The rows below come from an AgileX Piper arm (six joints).
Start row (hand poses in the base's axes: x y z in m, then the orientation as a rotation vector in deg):
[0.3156 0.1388 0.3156 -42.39 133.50 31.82]
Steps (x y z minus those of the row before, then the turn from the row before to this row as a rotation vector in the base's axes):
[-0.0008 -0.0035 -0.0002 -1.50 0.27 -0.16]
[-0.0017 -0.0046 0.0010 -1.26 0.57 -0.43]
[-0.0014 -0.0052 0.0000 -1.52 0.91 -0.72]
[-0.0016 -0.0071 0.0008 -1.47 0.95 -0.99]
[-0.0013 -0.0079 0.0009 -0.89 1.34 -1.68]
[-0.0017 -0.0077 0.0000 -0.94 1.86 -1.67]
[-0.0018 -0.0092 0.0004 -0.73 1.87 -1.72]
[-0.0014 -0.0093 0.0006 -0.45 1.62 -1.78]
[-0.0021 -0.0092 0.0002 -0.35 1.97 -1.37]
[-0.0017 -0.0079 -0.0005 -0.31 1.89 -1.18]
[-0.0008 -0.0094 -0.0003 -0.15 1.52 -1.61]
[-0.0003 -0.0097 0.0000 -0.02 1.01 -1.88]
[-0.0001 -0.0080 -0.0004 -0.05 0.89 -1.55]
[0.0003 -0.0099 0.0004 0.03 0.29 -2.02]
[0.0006 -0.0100 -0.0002 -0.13 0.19 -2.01]
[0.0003 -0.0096 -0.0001 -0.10 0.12 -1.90]
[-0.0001 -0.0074 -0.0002 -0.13 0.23 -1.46]
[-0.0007 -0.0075 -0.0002 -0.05 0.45 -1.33]
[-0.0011 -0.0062 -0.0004 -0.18 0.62 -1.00]
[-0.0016 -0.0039 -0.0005 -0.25 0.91 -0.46]
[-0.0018 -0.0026 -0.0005 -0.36 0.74 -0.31]
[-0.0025 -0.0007 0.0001 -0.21 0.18 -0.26]
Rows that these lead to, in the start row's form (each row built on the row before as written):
[0.3148 0.1353 0.3154 -42.86 134.44 30.19]
[0.3131 0.1307 0.3164 -42.86 135.61 28.85]
[0.3117 0.1255 0.3164 -42.58 137.27 27.23]
[0.3101 0.1184 0.3172 -41.93 139.00 25.56]
[0.3088 0.1105 0.3181 -40.13 141.02 24.46]
[0.3071 0.1028 0.3181 -38.30 143.52 23.52]
[0.3053 0.0936 0.3185 -36.27 145.94 22.80]
[0.3039 0.0843 0.3191 -34.03 148.01 22.29]
[0.3018 0.0751 0.3193 -32.24 150.27 22.16]
[0.3001 0.0672 0.3188 -30.65 152.39 22.10]
[0.2993 0.0578 0.3185 -28.42 154.15 21.98]
[0.2990 0.0481 0.3185 -25.79 155.39 21.78]
[0.2989 0.0401 0.3181 -23.60 156.45 21.58]
[0.2992 0.0302 0.3185 -20.78 156.92 21.17]
[0.2998 0.0202 0.3183 -18.02 157.29 20.52]
[0.3001 0.0106 0.3182 -15.41 157.53 19.91]
[0.3000 0.0032 0.3180 -13.40 157.84 19.40]
[0.2993 -0.0043 0.3178 -11.52 158.32 19.07]
[0.2982 -0.0105 0.3174 -10.10 158.98 18.68]
[0.2966 -0.0144 0.3169 -9.41 159.93 18.38]
[0.2948 -0.0170 0.3164 -8.97 160.73 17.93]
[0.2923 -0.0177 0.3165 -8.63 160.95 17.60]

